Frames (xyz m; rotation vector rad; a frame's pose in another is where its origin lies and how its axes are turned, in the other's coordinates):
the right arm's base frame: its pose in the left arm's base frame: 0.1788 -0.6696 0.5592 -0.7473 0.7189 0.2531
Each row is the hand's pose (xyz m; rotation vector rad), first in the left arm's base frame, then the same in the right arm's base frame.
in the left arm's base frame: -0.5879 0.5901 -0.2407 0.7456 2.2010 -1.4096
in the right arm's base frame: -0.0695 1.6742 0.0811 1.5297 2.0160 -0.2342
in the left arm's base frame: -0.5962 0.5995 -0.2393 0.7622 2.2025 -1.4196
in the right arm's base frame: -0.0769 1.6840 0.0841 1.5435 2.0247 -0.2351
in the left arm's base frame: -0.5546 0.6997 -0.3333 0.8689 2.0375 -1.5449
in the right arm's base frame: 0.0136 1.7869 0.1268 1.7006 1.9484 -0.3713
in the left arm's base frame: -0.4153 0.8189 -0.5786 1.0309 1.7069 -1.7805
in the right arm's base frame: 0.2776 1.9397 0.1544 1.9628 1.7902 -0.6595
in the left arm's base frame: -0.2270 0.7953 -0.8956 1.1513 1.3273 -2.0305
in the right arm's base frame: 0.6313 2.0059 0.0708 2.1906 1.6022 -1.0123
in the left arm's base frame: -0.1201 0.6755 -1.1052 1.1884 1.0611 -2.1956
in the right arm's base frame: 0.8560 1.9829 -0.0659 2.2960 1.4661 -1.2778
